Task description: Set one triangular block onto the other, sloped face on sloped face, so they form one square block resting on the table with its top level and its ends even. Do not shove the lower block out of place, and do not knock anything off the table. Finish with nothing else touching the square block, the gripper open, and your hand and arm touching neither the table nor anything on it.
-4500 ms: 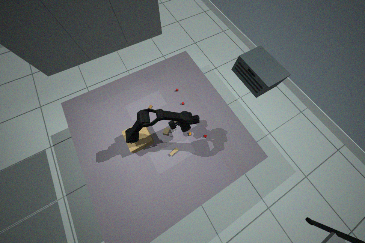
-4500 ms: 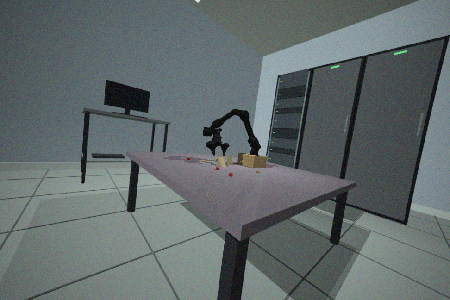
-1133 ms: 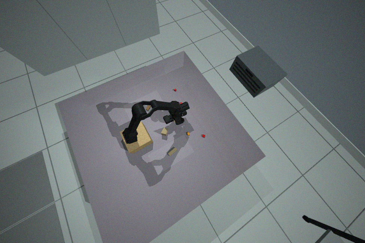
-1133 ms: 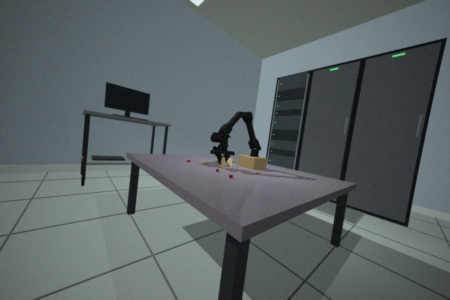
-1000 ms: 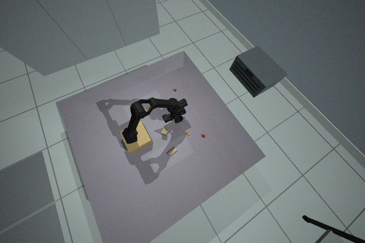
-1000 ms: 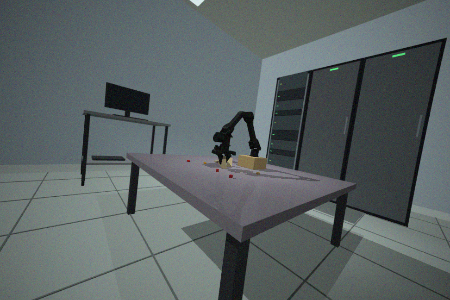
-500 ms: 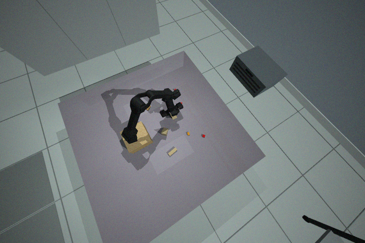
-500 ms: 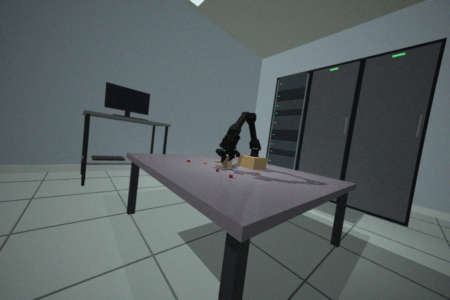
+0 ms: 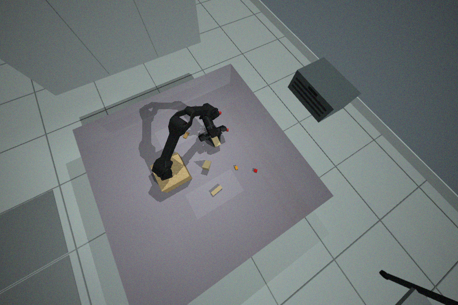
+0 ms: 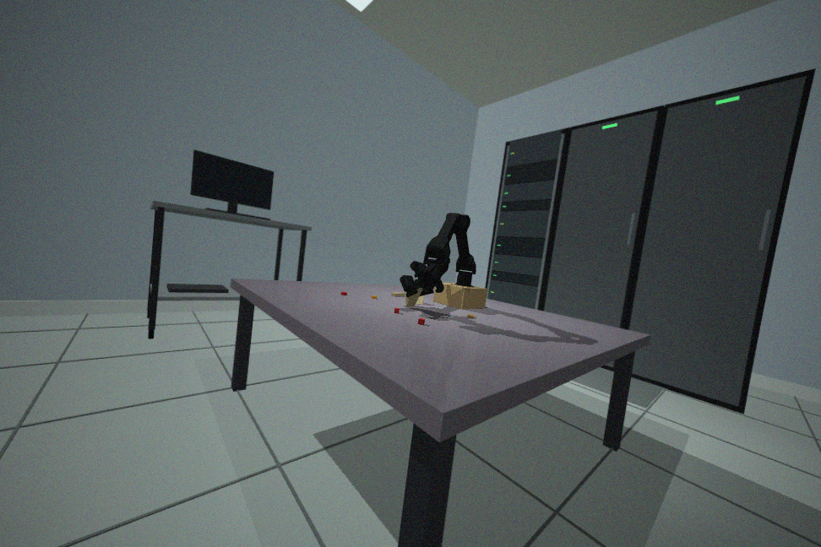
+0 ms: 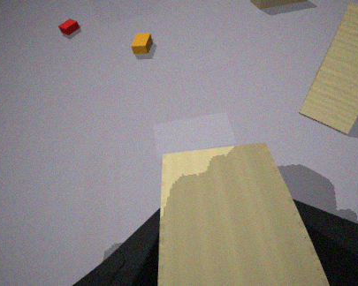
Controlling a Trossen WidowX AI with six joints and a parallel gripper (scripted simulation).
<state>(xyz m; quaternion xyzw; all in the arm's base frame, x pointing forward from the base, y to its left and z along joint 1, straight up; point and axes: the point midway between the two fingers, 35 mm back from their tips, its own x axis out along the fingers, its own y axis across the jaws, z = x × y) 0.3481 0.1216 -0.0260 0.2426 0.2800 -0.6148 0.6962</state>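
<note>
The tan triangular block is 1 cm above my gripper tip. Round my gripper tip: tan wooden triangular block: 12 cm to the right, 12 cm behind, 3 cm below; then orange cube: 19 cm to the right, 7 cm ahead, 4 cm below; then thin tan bar: 28 cm to the right, 10 cm behind, 4 cm below.
</note>
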